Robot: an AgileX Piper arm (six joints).
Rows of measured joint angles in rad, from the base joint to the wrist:
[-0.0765, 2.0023, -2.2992, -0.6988, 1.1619, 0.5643]
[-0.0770, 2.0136, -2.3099, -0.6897, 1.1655, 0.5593]
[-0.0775, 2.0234, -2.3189, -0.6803, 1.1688, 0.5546]
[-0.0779, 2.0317, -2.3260, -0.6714, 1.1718, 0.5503]
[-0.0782, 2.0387, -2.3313, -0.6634, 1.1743, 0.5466]
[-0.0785, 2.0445, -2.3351, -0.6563, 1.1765, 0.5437]
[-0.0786, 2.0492, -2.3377, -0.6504, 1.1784, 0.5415]
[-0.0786, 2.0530, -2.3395, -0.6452, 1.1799, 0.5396]
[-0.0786, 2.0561, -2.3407, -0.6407, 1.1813, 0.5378]
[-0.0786, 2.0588, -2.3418, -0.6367, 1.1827, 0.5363]
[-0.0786, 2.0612, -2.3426, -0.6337, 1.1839, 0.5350]
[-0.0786, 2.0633, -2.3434, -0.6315, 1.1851, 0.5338]
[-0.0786, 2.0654, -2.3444, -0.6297, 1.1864, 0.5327]
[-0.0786, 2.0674, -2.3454, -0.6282, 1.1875, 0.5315]
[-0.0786, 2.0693, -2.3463, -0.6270, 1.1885, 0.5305]
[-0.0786, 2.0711, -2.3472, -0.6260, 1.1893, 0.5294]
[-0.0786, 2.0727, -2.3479, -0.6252, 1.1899, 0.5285]
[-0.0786, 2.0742, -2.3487, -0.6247, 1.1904, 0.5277]
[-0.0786, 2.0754, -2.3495, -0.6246, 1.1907, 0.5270]
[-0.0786, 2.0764, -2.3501, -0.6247, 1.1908, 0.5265]
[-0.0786, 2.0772, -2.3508, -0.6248, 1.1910, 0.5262]
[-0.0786, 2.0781, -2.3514, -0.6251, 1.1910, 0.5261]
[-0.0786, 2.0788, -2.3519, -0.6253, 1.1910, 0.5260]
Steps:
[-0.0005, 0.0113, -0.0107, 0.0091, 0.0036, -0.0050]
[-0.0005, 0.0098, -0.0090, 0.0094, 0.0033, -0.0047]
[-0.0004, 0.0083, -0.0071, 0.0089, 0.0030, -0.0043]
[-0.0003, 0.0070, -0.0053, 0.0080, 0.0025, -0.0037]
[-0.0003, 0.0058, -0.0038, 0.0071, 0.0022, -0.0029]
[-0.0001, 0.0047, -0.0026, 0.0059, 0.0019, -0.0022]
[0.0000, 0.0038, -0.0018, 0.0052, 0.0015, -0.0019]
[0.0000, 0.0031, -0.0012, 0.0045, 0.0014, -0.0018]
[0.0000, 0.0027, -0.0011, 0.0040, 0.0014, -0.0015]
[0.0000, 0.0024, -0.0008, 0.0030, 0.0012, -0.0013]
[0.0000, 0.0021, -0.0008, 0.0022, 0.0012, -0.0012]
[0.0000, 0.0021, -0.0010, 0.0018, 0.0013, -0.0011]
[0.0000, 0.0020, -0.0010, 0.0015, 0.0011, -0.0012]
[0.0000, 0.0019, -0.0009, 0.0012, 0.0010, -0.0010]
[0.0000, 0.0018, -0.0009, 0.0010, 0.0008, -0.0011]
[0.0000, 0.0016, -0.0007, 0.0008, 0.0006, -0.0009]
[0.0000, 0.0015, -0.0008, 0.0005, 0.0005, -0.0008]
[0.0000, 0.0012, -0.0008, 0.0001, 0.0003, -0.0007]
[0.0000, 0.0010, -0.0006, -0.0001, 0.0001, -0.0005]
[0.0000, 0.0008, -0.0007, -0.0001, 0.0002, -0.0003]
[0.0000, 0.0009, -0.0006, -0.0003, 0.0000, -0.0001]
[0.0000, 0.0007, -0.0005, -0.0002, 0.0000, -0.0001]

